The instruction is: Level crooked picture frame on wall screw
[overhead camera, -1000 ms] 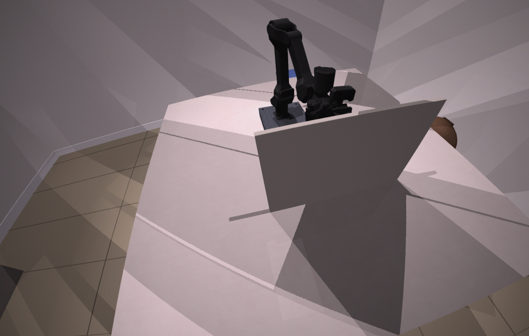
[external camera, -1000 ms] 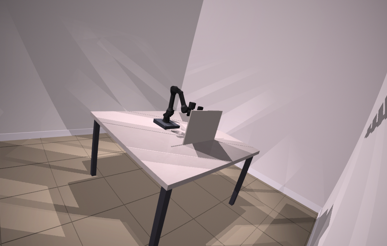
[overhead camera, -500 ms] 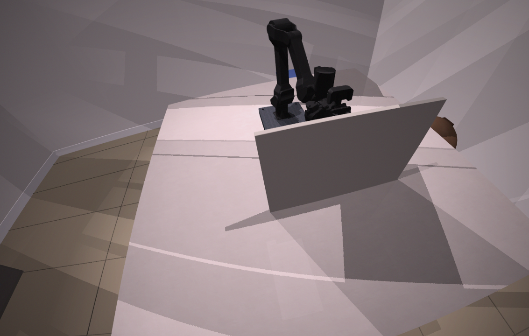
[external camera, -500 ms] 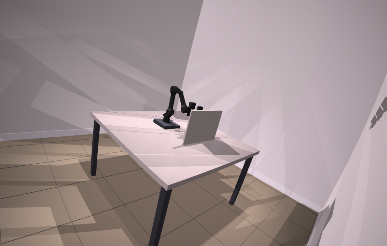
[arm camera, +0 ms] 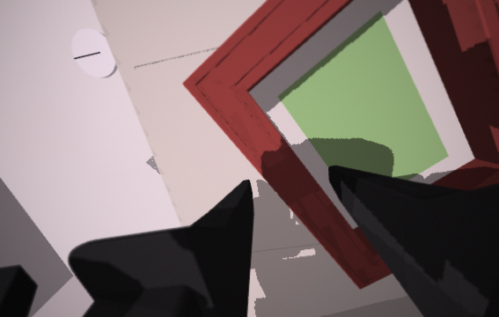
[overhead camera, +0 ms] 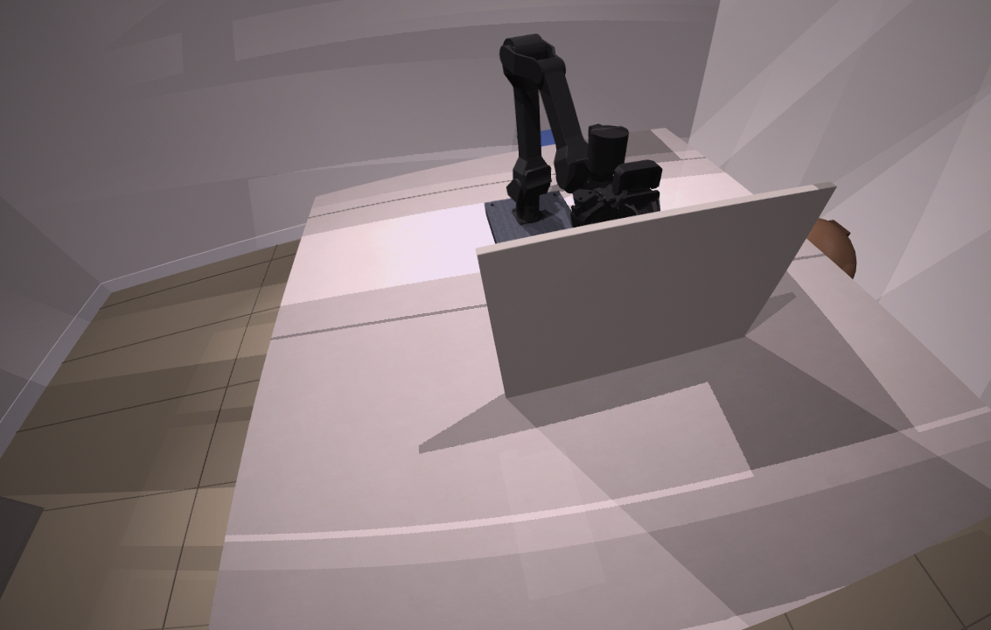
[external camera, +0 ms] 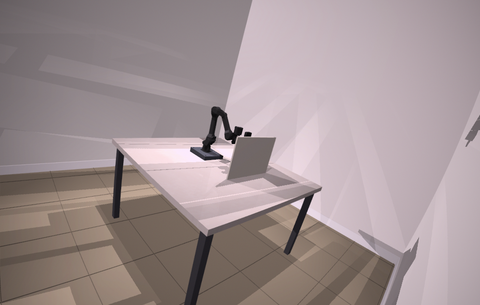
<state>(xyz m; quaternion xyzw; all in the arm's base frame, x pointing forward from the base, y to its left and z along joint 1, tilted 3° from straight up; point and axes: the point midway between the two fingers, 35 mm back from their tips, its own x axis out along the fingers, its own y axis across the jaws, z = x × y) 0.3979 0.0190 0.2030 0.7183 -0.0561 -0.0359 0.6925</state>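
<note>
The picture frame is 50 mm below my gripper tip and 20 mm to the right of it. From my gripper tip the other things lie so: wall panel (70 mm below, 20 mm ahead, 10 mm to the right).
</note>
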